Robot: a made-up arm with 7 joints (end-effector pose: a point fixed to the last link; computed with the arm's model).
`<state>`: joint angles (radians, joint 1 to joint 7).
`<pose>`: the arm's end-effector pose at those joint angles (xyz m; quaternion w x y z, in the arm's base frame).
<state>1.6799 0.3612 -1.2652 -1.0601 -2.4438 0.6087 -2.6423</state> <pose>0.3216 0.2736 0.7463 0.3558 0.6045 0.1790 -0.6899</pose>
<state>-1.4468 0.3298 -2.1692 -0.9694 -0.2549 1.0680 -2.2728</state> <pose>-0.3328 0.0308 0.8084 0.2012 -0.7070 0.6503 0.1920</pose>
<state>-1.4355 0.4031 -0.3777 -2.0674 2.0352 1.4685 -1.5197</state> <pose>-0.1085 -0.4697 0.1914 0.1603 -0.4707 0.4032 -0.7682</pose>
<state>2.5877 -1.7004 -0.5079 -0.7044 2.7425 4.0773 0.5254</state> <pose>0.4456 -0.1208 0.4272 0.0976 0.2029 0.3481 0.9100</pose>
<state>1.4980 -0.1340 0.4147 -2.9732 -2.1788 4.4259 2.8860</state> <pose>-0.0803 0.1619 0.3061 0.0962 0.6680 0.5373 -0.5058</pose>
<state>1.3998 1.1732 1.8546 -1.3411 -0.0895 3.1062 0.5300</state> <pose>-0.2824 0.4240 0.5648 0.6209 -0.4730 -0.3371 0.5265</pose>
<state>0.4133 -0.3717 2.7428 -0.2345 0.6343 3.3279 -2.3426</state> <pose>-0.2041 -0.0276 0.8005 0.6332 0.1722 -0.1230 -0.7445</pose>
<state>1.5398 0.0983 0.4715 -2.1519 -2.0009 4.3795 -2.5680</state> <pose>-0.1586 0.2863 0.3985 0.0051 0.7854 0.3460 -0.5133</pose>
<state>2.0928 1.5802 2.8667 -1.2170 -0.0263 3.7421 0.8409</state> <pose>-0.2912 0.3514 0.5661 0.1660 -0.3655 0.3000 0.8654</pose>
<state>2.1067 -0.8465 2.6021 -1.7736 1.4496 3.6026 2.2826</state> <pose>-0.0393 -0.4502 0.2354 0.1363 0.7281 0.4610 -0.4886</pose>
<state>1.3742 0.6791 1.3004 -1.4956 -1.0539 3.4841 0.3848</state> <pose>-0.3213 0.3106 0.5458 0.7649 -0.0944 -0.6233 -0.1324</pose>
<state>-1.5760 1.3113 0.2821 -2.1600 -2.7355 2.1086 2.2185</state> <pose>0.1378 -0.1242 -0.1038 0.2975 0.8302 -0.4582 0.1110</pose>
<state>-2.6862 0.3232 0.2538 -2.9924 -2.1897 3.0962 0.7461</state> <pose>-0.0325 -0.1378 0.1523 0.0563 -0.8770 0.4751 -0.0450</pose>
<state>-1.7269 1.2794 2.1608 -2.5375 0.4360 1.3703 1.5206</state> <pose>0.3171 0.0977 0.4637 0.1643 -0.7662 0.1489 0.6032</pose>
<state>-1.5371 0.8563 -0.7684 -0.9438 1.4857 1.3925 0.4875</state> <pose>-0.2331 -0.5832 0.4118 0.3810 -0.2540 0.8506 -0.2584</pose>
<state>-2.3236 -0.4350 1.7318 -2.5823 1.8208 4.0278 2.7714</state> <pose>0.2015 -0.1838 0.3254 0.3684 0.7141 0.3591 -0.4747</pose>
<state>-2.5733 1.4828 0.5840 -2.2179 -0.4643 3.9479 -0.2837</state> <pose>-0.0373 -0.2918 0.0141 0.1014 0.5097 -0.7337 0.4378</pose>
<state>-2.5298 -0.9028 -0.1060 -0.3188 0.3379 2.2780 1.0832</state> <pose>0.3424 0.2757 0.7483 0.5764 0.0326 -0.1473 0.8031</pose>
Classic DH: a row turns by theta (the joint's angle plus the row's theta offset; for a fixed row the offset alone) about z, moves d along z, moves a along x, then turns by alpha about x. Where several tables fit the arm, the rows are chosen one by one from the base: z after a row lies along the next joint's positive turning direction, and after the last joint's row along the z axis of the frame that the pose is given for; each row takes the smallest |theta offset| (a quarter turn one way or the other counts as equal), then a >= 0, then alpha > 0; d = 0 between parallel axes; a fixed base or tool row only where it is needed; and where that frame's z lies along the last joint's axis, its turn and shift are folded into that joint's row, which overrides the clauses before.
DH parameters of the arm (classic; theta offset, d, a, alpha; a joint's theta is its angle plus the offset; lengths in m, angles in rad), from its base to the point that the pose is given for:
joint 1: 0 0.2895 0 -1.5708
joint 2: 0 0 0 1.5708
joint 3: 0 0.2184 0.087 1.5708
joint 4: 0 0 -0.0692 -1.5708
joint 5: 0 0.322 0 1.5708
joint 6: 0 0 0.0905 1.5708
joint 7: 0 0 0 0

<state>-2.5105 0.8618 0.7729 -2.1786 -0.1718 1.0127 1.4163</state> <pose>0.0034 -0.3594 0.0589 0.2826 -0.1837 0.6179 0.7104</pose>
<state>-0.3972 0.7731 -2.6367 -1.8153 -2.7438 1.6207 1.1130</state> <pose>-0.2676 -0.1532 0.7263 0.5796 -0.1724 0.0815 -0.7923</pose>
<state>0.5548 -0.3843 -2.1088 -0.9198 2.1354 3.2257 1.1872</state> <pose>-0.1920 -0.4008 0.5972 0.6694 0.5283 0.2186 -0.4743</pose>
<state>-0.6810 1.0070 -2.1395 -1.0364 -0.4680 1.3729 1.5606</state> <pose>-0.0008 -0.4420 0.7364 0.7016 -0.4633 -0.5412 0.0152</pose>
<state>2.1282 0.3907 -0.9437 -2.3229 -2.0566 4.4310 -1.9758</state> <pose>0.0792 0.3042 0.3083 0.1233 0.8679 -0.3246 -0.3553</pose>
